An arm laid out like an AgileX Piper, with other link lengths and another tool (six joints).
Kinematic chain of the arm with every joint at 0, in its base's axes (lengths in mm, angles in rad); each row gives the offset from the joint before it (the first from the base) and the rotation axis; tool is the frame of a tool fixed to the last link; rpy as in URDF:
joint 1: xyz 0 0 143.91 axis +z
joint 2: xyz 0 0 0 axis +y
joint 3: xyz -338.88 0 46.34 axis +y
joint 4: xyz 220.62 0 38.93 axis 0.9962 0 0.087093
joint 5: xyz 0 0 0 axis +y
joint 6: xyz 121.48 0 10.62 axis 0.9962 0 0.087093
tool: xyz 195.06 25 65.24 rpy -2.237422 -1.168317 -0.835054
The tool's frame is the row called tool.
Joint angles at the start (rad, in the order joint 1, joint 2, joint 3, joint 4, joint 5, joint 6): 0.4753 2.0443 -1.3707 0.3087 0.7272 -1.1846
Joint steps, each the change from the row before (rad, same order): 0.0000 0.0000 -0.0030 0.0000 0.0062 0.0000; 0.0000 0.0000 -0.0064 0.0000 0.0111 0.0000; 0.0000 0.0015 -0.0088 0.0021 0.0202 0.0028; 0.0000 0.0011 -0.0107 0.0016 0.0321 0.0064; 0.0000 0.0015 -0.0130 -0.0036 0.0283 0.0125; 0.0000 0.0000 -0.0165 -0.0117 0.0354 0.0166; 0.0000 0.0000 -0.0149 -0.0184 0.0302 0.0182; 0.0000 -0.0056 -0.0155 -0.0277 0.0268 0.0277; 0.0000 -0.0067 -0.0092 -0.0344 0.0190 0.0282; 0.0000 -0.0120 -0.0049 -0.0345 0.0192 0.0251
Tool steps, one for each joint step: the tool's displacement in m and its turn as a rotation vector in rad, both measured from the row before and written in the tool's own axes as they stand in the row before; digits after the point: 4 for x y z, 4 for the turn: -0.0003 -0.0008 -0.0005 0.0026 -0.0016 -0.0016; -0.0002 -0.0012 -0.0011 0.0040 -0.0021 -0.0029; -0.0009 -0.0031 -0.0008 0.0123 -0.0062 -0.0015; -0.0027 -0.0053 -0.0008 0.0202 -0.0125 -0.0016; -0.0021 -0.0030 -0.0010 0.0147 -0.0115 0.0026; -0.0038 -0.0025 -0.0014 0.0121 -0.0172 0.0011; -0.0046 -0.0004 -0.0006 0.0047 -0.0192 0.0016; -0.0049 0.0027 -0.0027 -0.0055 -0.0176 0.0086; -0.0063 0.0047 -0.0011 -0.0131 -0.0202 0.0097; -0.0076 0.0042 -0.0022 -0.0155 -0.0196 0.0080
